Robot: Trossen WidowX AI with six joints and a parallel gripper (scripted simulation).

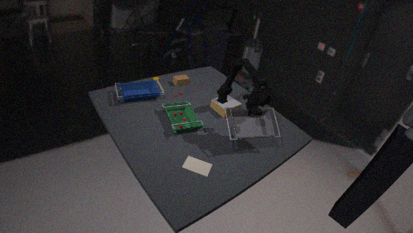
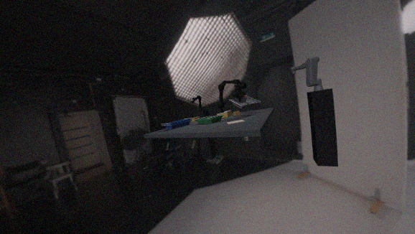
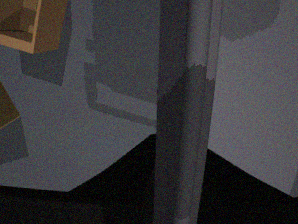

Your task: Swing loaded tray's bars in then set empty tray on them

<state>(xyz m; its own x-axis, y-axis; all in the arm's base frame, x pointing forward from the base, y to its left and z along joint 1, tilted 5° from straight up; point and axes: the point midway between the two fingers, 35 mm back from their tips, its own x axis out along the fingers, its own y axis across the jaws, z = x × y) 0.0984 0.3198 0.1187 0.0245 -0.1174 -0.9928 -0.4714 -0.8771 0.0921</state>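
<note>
Right now my gripper tip is 7 cm to the right of the grey tray, 4 cm short of it and 1 cm above it. From my gripper tip the other things lie so: white card: 44 cm ahead, 17 cm below, 4 cm to the left; small tan box: 16 cm below, 13 cm behind, 10 cm to the right.
</note>
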